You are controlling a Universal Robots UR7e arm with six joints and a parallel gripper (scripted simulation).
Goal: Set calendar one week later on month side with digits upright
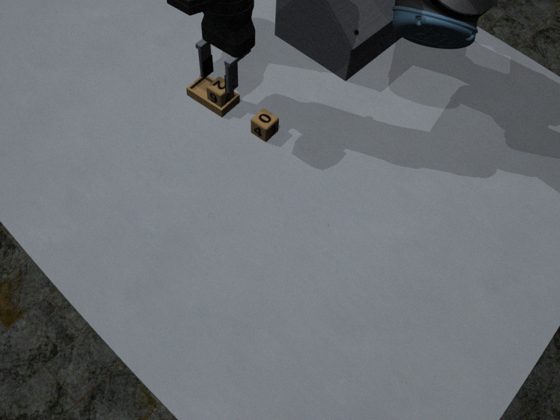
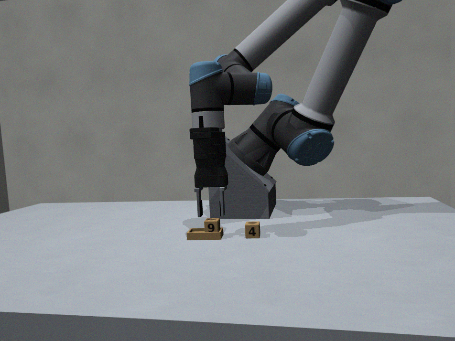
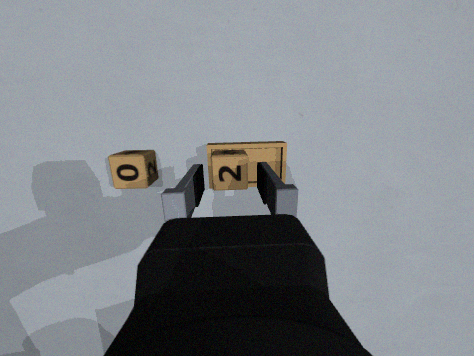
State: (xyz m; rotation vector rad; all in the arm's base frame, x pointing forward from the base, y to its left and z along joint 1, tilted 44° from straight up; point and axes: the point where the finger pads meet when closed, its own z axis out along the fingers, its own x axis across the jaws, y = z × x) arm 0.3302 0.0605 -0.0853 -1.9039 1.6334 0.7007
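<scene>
Now: the wooden tray 6 cm below my hand and 2 cm to the right of it.
</scene>
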